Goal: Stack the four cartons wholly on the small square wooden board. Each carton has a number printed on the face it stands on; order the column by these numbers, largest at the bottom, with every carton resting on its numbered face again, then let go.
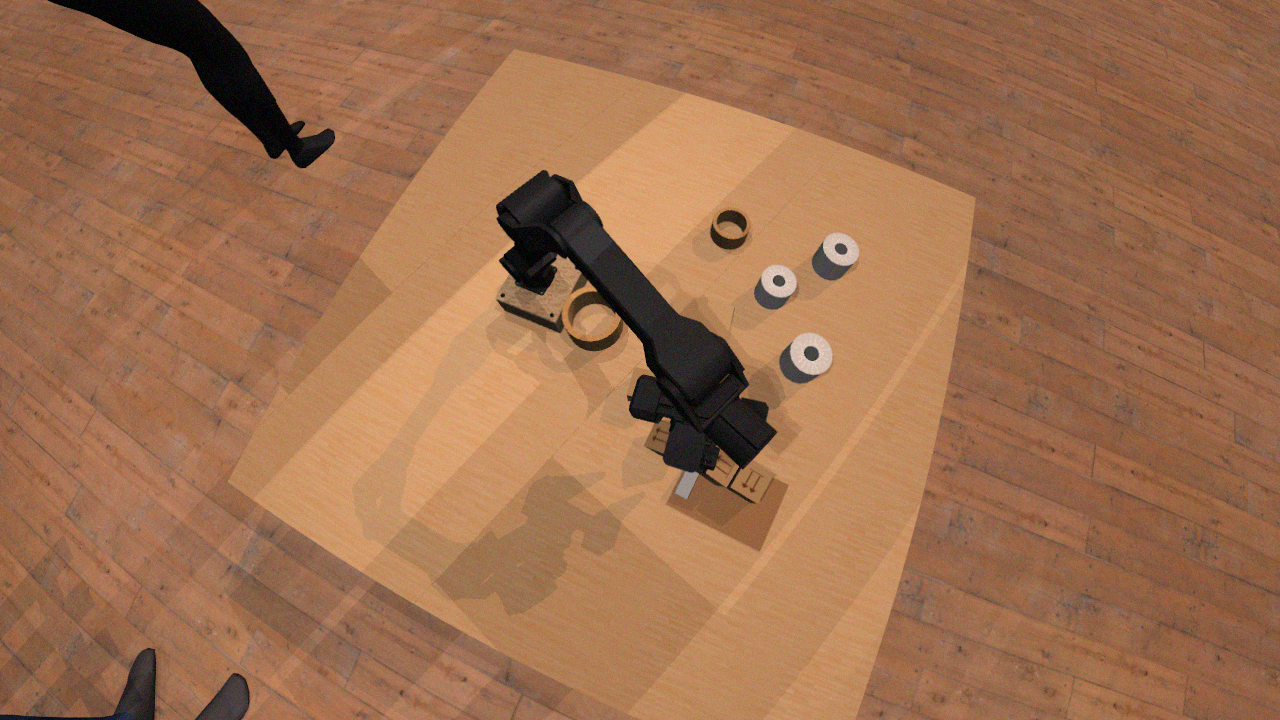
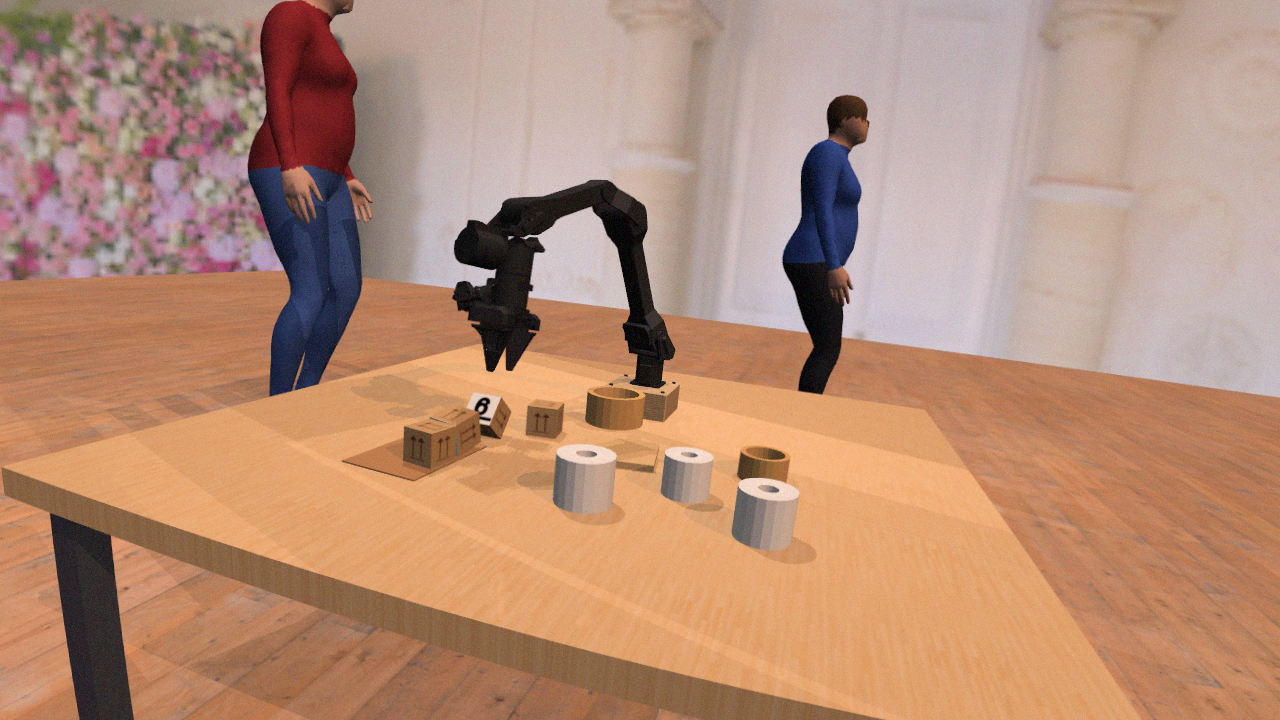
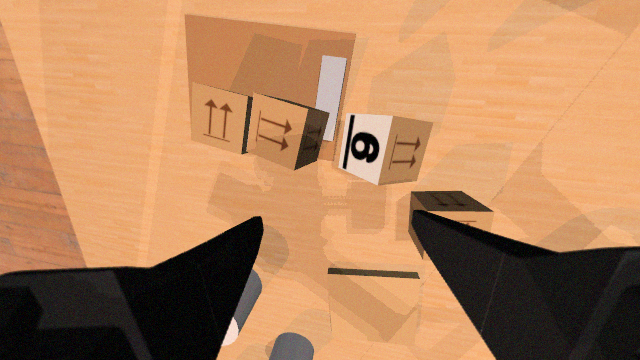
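Pixels of known places: gripper, fingertip midpoint: [image 2: 500, 371] [image 3: 337, 220]; arm's base, origin of the base link: [image 1: 536, 276] [image 2: 648, 383].
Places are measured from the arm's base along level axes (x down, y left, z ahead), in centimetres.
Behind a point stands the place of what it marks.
Note:
My gripper [image 2: 501, 365] @(x -6.9, y -15.0, z 39.3 cm) [image 3: 337, 220] @(x -6.9, y -15.0, z 39.3 cm) is open and empty, above the table beside the cartons. The small brown board [image 2: 375, 459] @(x 5.5, y -26.4, z 55.8 cm) [image 3: 215, 50] @(x 5.5, y -26.8, z 55.3 cm) [image 1: 742, 528] @(x 5.5, y -27.5, z 54.3 cm) carries a pale rectangle. One carton [image 1: 752, 482] @(x 0.1, y -19.8, z 51.9 cm) [image 2: 429, 443] @(x 1.6, y -17.8, z 54.7 cm) [image 3: 220, 117] @(x 0.1, y -19.9, z 51.4 cm) is at the board's edge, its side arrows upright. A second carton [image 2: 462, 428] @(x 1.0, y -16.7, z 47.4 cm) [image 3: 277, 132] @(x -0.5, y -19.2, z 45.6 cm) stands close beside it, with arrows pointing sideways. A third carton [image 2: 487, 413] @(x 0.7, y -17.2, z 38.7 cm) [image 3: 362, 147] @(x 0.0, y -18.6, z 38.1 cm) looks tilted beside the board; its white face shows an underlined 6. A fourth carton [image 2: 544, 418] @(x 2.2, y -10.3, z 30.8 cm) [image 3: 450, 202] @(x 2.3, y -13.9, z 28.5 cm) stands on the table. The other three numbers are hidden.
White rolls [image 2: 583, 483] @(x 1.5, y 7.0, z 57.8 cm) [image 2: 687, 479] @(x 2.2, y 18.6, z 47.4 cm) [image 2: 765, 519] @(x 1.7, y 30.3, z 57.4 cm) stand on the table. A large wooden ring [image 1: 595, 342] @(x 0.7, y -7.5, z 16.5 cm) [image 2: 614, 411] @(x 2.1, y -1.3, z 19.0 cm) is by the arm base; a smaller ring [image 1: 731, 241] @(x 2.5, y 24.2, z 32.3 cm) [image 2: 763, 463] @(x 2.0, y 28.1, z 34.9 cm) is near the rolls. A thin dark-edged panel [image 3: 372, 273] @(x 5.0, y -1.3, z 33.8 cm) lies near the cartons.

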